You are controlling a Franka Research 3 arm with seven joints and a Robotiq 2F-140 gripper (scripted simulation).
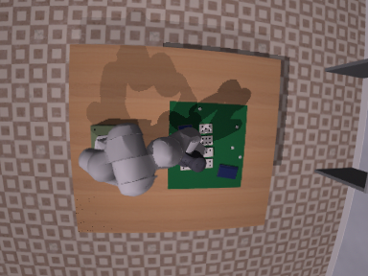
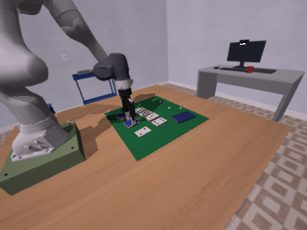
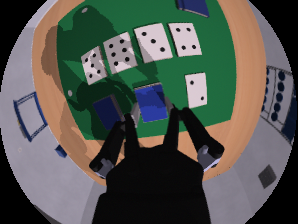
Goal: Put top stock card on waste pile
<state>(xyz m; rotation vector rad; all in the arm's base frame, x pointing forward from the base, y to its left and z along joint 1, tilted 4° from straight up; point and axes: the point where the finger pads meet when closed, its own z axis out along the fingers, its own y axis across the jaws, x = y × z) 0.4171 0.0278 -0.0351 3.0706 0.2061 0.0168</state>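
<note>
Now: the blue-backed card 30 mm below my hand. Round my hand: green mat: 160 mm ahead, 60 mm below, 20 mm to the left.
</note>
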